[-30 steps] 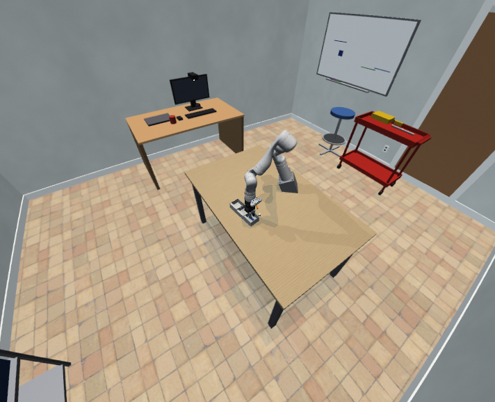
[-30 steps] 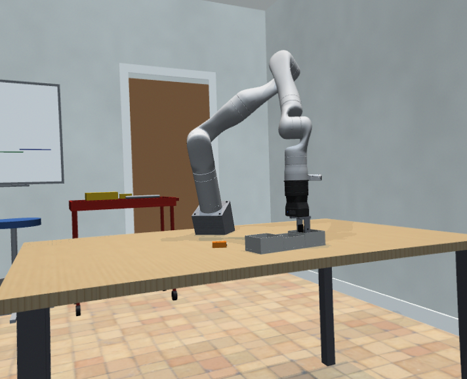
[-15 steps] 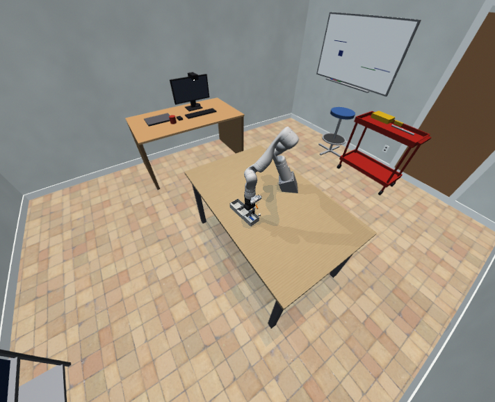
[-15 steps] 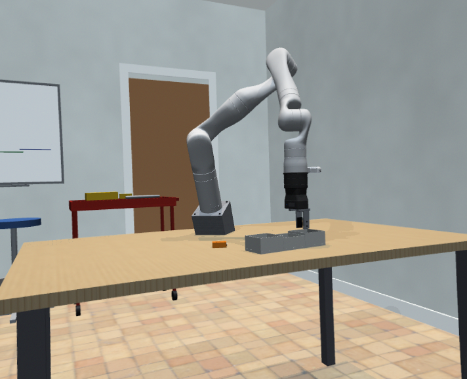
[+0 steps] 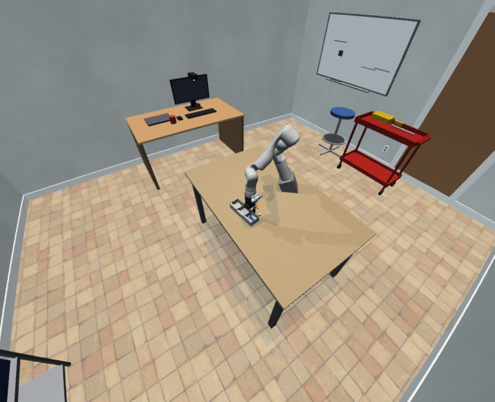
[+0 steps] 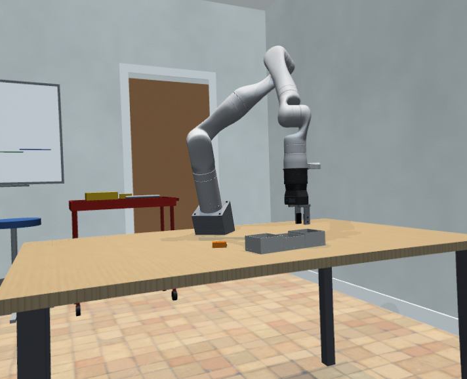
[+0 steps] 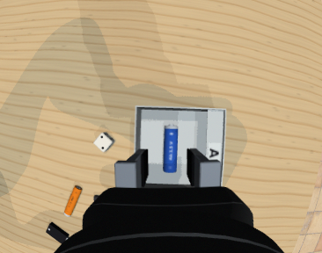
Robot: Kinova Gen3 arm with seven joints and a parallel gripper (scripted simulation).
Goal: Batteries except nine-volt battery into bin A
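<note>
Now: hand 11 cm past the orange cylindrical battery, 8 cm above it and 7 cm to the left of it. From my hand the other things lie so: white die (8 cm below, 7 cm behind, 1 cm to the left); blue cylindrical battery (7 cm below); bin row (8 cm to the right, 6 cm below, 1 cm ahead).
</note>
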